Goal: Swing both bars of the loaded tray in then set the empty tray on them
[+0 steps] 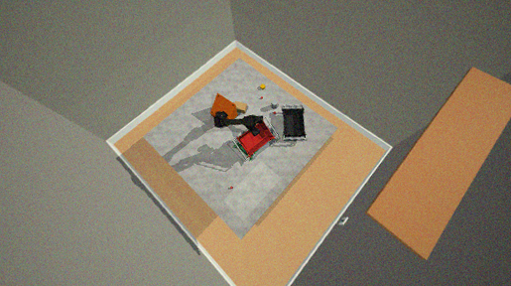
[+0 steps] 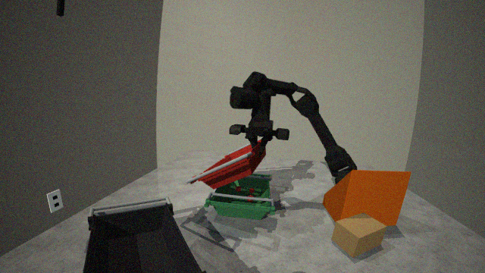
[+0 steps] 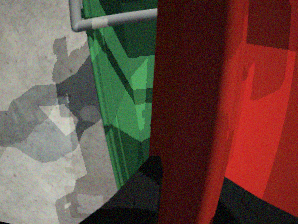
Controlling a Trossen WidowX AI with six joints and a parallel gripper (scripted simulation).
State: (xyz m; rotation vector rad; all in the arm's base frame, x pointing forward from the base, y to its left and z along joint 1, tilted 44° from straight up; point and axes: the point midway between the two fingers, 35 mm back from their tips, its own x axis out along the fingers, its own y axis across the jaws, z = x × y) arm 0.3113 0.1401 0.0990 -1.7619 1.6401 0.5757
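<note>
My gripper tip is 8 cm short of the red tray, 2 cm to the left of it and 2 cm above it. The rest, counted from my gripper tip: tan box (31 cm behind, 15 cm to the left, 15 cm below); then red cube (44 cm to the right, 19 cm ahead, 17 cm below); then yellow piece (49 cm to the left, 33 cm behind, 17 cm below).
</note>
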